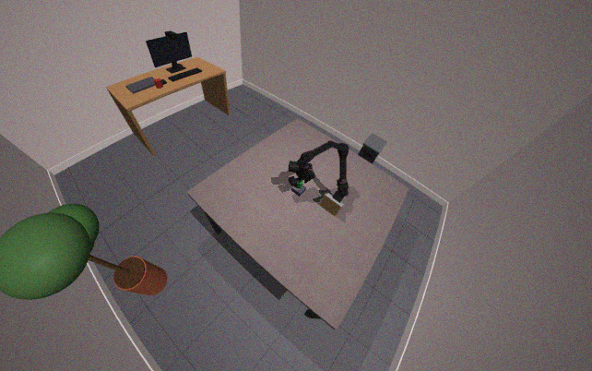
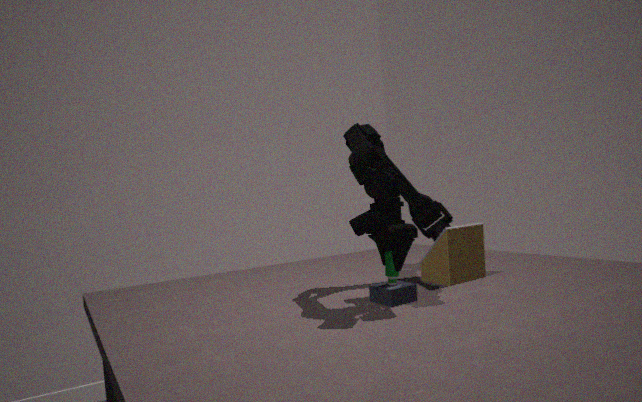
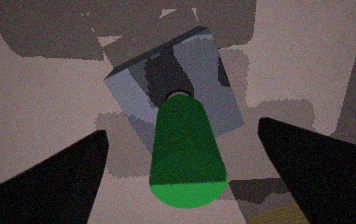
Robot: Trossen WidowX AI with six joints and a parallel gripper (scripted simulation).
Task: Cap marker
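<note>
The green cap is 10 mm above my gripper tip. From my gripper tip the other things lie so: dark grey holder block 60 mm below.
</note>
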